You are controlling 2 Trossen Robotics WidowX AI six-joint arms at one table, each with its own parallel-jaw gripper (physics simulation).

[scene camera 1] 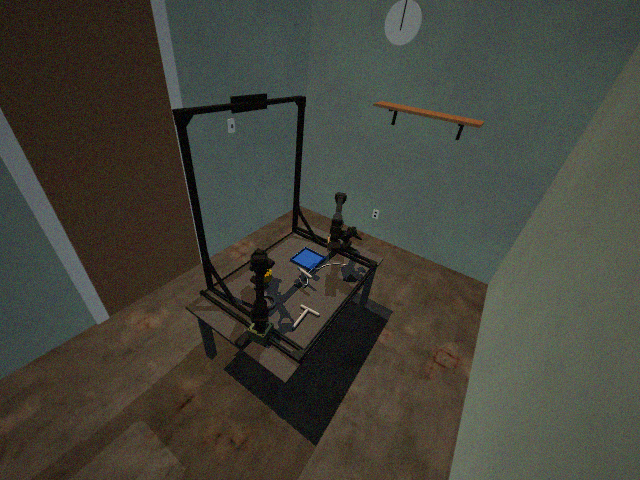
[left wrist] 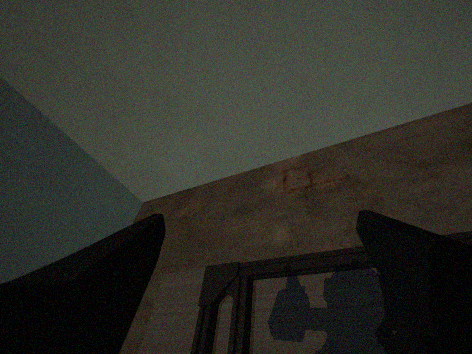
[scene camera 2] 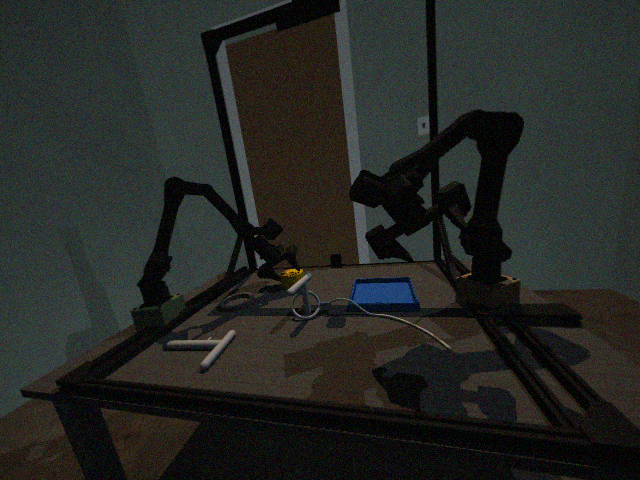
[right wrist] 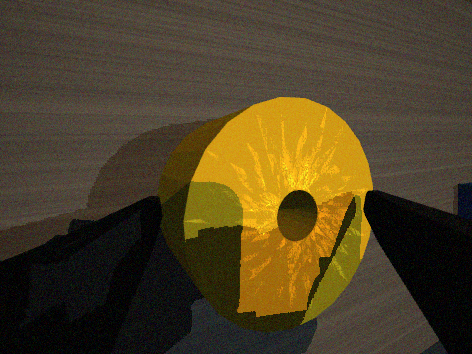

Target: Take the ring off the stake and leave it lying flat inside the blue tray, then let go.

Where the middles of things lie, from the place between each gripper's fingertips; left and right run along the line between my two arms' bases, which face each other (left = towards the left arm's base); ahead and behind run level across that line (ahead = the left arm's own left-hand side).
Labels:
Right now the yellow ring (right wrist: pixel 263 208) is 1 cm to the left of my right hand and 1 cm below it. The rest, counted from my right hand: blue tray (scene camera 2: pixel 397 293) 33 cm to the left, 16 cm ahead, 2 cm below.
Now: the blue tray 340 mm behind my left hand, 230 mm below it and 60 mm to the right of it. Round my left hand: yellow ring 500 mm behind, 390 mm to the right, 220 mm below.

